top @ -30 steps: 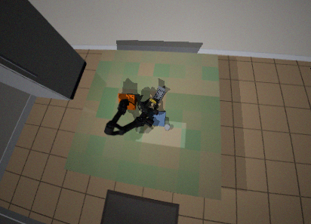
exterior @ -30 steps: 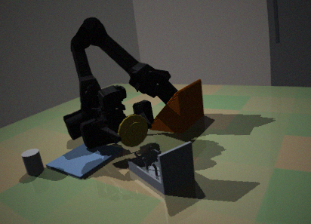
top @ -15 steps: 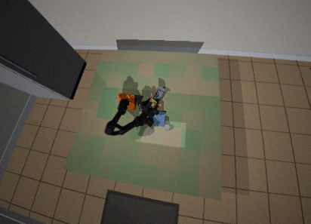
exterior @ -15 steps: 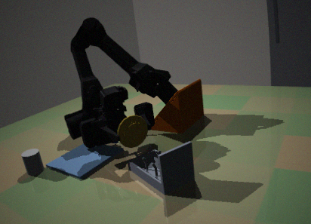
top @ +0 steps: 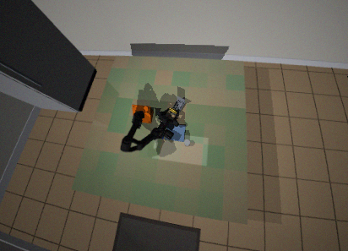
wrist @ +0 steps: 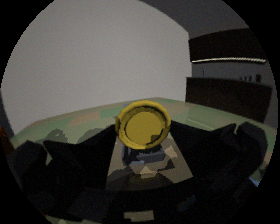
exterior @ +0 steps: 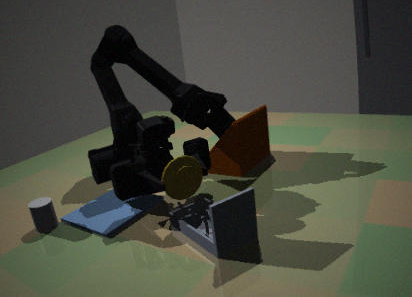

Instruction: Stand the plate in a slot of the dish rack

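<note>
The grey dish rack lies 50 mm to the left of my gripper tip, 50 mm below it and 20 mm ahead of it. Round my gripper tip: blue spoon: 180 mm to the right, 90 mm behind, 70 mm below; yellow plate: 10 mm to the right; blue mat: 170 mm to the right, 70 mm below, 10 mm ahead.
</note>
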